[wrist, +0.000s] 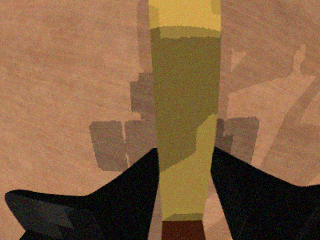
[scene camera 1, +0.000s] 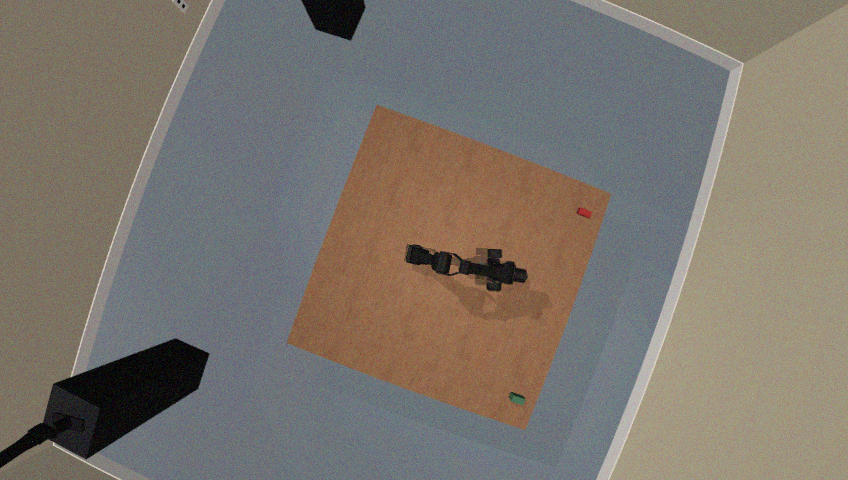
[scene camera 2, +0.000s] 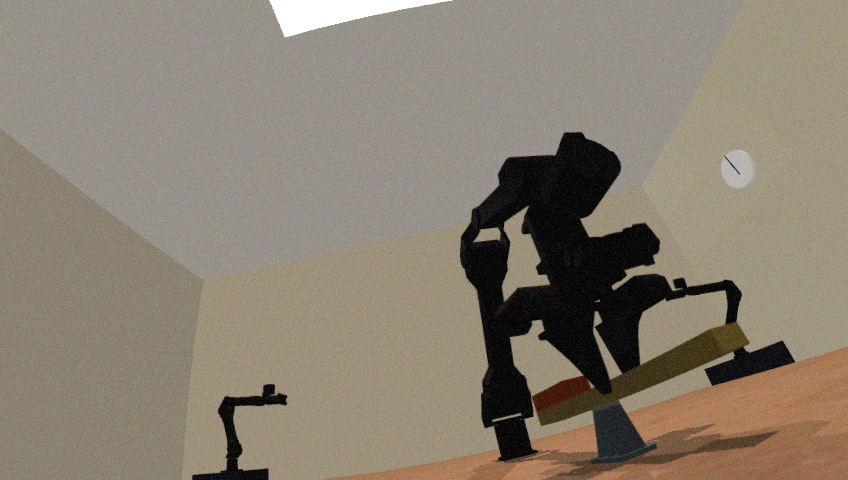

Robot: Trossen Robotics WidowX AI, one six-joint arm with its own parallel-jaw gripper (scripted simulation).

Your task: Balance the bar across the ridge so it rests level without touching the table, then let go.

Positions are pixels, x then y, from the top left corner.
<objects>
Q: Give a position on a bar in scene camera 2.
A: At 568, 398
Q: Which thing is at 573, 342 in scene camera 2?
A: My gripper.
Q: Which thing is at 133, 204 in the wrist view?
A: My gripper.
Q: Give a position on a bar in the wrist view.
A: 186, 55
</objects>
